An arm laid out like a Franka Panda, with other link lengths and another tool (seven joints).
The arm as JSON. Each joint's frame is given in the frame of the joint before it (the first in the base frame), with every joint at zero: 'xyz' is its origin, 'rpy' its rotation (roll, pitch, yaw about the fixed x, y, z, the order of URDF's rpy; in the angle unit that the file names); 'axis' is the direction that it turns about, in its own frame. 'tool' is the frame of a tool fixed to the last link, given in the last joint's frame.
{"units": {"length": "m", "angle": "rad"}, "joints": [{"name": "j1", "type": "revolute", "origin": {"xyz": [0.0, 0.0, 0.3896], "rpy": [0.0, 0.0, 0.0]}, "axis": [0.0, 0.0, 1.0]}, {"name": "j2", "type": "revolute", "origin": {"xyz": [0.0, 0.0, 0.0], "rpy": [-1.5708, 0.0, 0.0]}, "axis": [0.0, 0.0, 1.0]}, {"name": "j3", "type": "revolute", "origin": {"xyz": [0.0, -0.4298, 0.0], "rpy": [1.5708, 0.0, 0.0]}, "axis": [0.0, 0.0, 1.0]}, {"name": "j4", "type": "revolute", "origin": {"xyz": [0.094, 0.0, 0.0], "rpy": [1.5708, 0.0, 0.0]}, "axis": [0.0, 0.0, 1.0]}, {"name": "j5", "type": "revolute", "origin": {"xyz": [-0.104, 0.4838, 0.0], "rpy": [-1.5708, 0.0, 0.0]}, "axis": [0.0, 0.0, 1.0]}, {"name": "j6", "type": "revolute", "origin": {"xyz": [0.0, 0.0, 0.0], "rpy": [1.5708, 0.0, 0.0]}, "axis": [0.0, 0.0, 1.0]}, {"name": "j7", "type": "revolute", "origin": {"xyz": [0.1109, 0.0, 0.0], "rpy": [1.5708, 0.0, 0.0]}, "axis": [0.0, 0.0, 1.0]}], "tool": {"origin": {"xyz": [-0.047, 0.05, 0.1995], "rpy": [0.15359, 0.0, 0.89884]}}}
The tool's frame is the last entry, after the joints.
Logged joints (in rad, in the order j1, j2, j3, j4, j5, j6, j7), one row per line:
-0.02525, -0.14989, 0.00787, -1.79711, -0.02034, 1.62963, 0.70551
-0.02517, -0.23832, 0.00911, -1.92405, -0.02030, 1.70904, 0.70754
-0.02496, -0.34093, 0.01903, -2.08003, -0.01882, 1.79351, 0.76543
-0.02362, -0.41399, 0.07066, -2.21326, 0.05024, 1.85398, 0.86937
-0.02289, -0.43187, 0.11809, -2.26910, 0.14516, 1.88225, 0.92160
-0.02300, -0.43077, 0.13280, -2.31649, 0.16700, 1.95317, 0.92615
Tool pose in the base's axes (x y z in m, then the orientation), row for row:
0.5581, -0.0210, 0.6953, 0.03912, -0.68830, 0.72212, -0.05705
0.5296, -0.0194, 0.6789, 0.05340, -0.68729, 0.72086, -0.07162
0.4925, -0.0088, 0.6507, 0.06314, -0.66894, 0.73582, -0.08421
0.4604, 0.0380, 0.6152, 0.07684, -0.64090, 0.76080, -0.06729
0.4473, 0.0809, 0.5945, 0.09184, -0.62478, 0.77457, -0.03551
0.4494, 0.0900, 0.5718, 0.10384, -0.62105, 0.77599, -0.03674
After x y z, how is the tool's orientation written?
As a quaternion, w x y z.
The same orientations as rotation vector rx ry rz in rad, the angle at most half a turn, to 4 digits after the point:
-2.1101, 2.2138, -0.1749
-2.0887, 2.1908, -0.2177
-2.0210, 2.2231, -0.2544
-1.9205, 2.2798, -0.2016
-1.8557, 2.3006, -0.1055
-1.8318, 2.2888, -0.1084

